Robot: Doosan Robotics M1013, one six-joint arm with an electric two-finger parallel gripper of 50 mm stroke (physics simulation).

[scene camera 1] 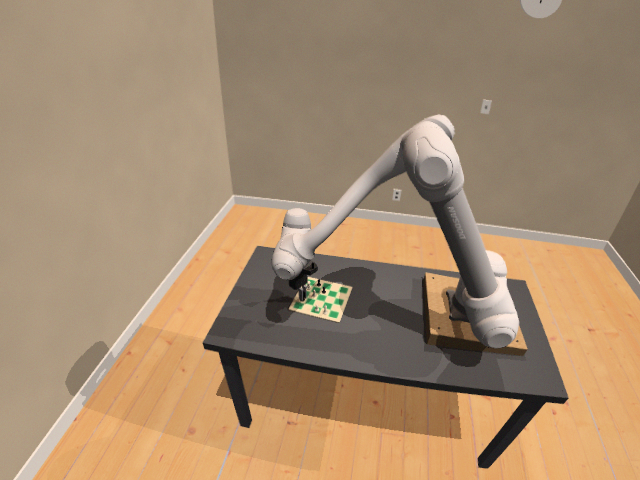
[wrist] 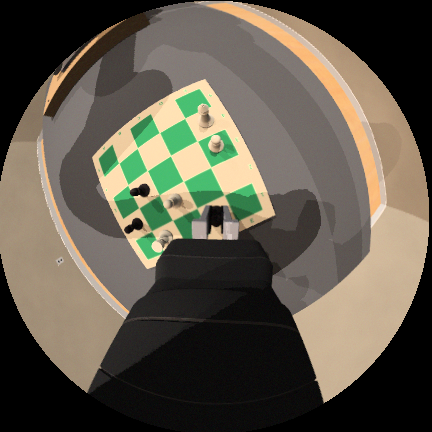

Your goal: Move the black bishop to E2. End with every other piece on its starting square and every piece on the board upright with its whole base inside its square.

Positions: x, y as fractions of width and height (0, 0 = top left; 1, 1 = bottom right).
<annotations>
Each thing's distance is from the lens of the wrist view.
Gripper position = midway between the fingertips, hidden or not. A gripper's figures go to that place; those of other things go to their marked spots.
my gripper (wrist: 0.50, 0.49): 0.17 m
chessboard (wrist: 0.38, 0.34): 0.19 m
</annotations>
